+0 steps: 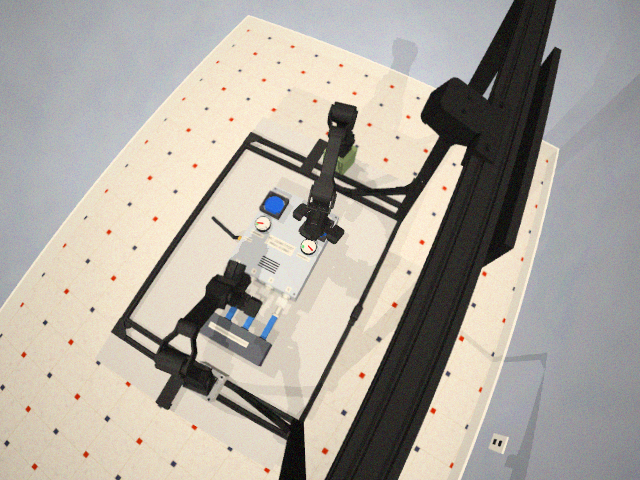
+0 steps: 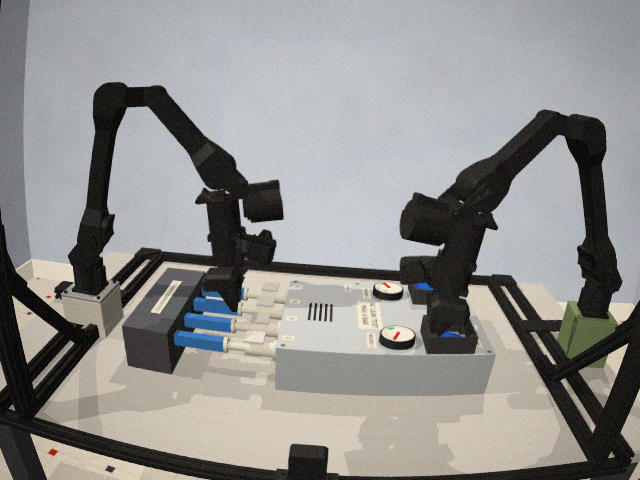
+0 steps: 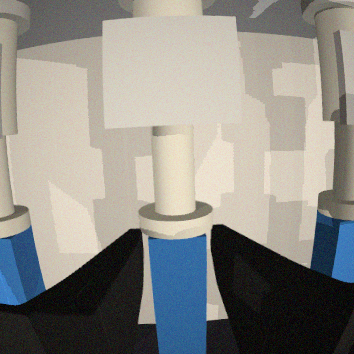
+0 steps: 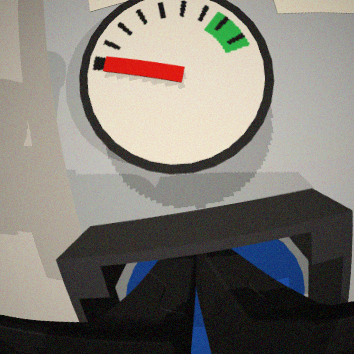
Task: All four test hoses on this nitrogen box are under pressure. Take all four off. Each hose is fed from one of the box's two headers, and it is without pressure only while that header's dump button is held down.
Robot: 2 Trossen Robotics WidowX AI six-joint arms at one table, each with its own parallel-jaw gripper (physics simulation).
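Where they show: left gripper, between the fingertips: (image 2: 236, 308) (image 3: 176, 238); right gripper, between the fingertips: (image 4: 192, 241); left arm's base, origin of its link: (image 1: 204, 381) (image 2: 90, 287); right arm's base, origin of its link: (image 1: 340, 149) (image 2: 592, 311).
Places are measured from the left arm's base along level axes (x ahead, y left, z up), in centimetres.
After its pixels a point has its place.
The grey nitrogen box (image 1: 290, 267) {x 47.9, y -5.6, z 0.0 cm} (image 2: 385, 367) {x 55.8, y -12.2, z -2.3 cm} lies mid-table. Four blue test hoses run from its cream couplings to a dark block (image 1: 237, 339) {x 17.3, y -2.3, z 0.2 cm} (image 2: 151, 329) {x 18.7, y -12.3, z 0.1 cm}. My left gripper (image 1: 248, 303) {x 29.8, y 4.9, z -2.4 cm} (image 2: 225, 291) (image 3: 176, 238) {x 29.8, y 4.9, z -2.4 cm} is shut on an inner hose (image 2: 210, 306) {x 25.1, y 3.9, z -2.1 cm} (image 3: 177, 298) {x 27.7, y 5.0, z -1.5 cm}, just behind its cream collar (image 3: 175, 219) {x 30.8, y 5.0, z -1.3 cm}. Neighbour hoses (image 3: 15, 267) {x 28.9, y 11.0, z -1.5 cm} (image 3: 333, 251) {x 29.0, y -1.1, z -1.6 cm} lie on both sides. My right gripper (image 1: 320, 230) {x 63.1, y -8.0, z 0.2 cm} (image 2: 449, 326) (image 4: 192, 241) {x 63.1, y -8.0, z 0.2 cm} is shut and presses down on the near blue dump button (image 2: 449, 334) {x 66.9, y -4.9, z 0.2 cm} (image 4: 277, 260) {x 64.4, y -5.0, z 0.2 cm} inside its dark guard (image 4: 211, 221) {x 61.9, y -7.3, z 1.6 cm}. The gauge (image 4: 175, 81) {x 57.8, y -7.6, z 1.5 cm} (image 2: 396, 337) {x 57.1, y -9.2, z 1.6 cm} beside it has its red needle at the low end, far from the green zone.
The other dump button (image 1: 274, 205) {x 65.6, y 11.3, z 1.7 cm} (image 2: 423, 287) {x 64.2, y 12.0, z 1.7 cm} and its gauge (image 1: 262, 224) {x 56.8, y 11.2, z 1.6 cm} (image 2: 388, 290) {x 57.1, y 9.9, z 1.5 cm} are uncovered. A black frame (image 1: 190, 210) {x 50.1, y 41.0, z -5.9 cm} rings the work area. A thin black stick (image 1: 225, 229) {x 50.6, y 25.5, z -6.7 cm} lies left of the box, and a green block (image 1: 347, 159) {x 97.3, y -3.7, z 2.2 cm} sits by the right arm's base. A big black beam (image 1: 442, 286) {x 28.9, y -32.5, z 96.1 cm} crosses the right.
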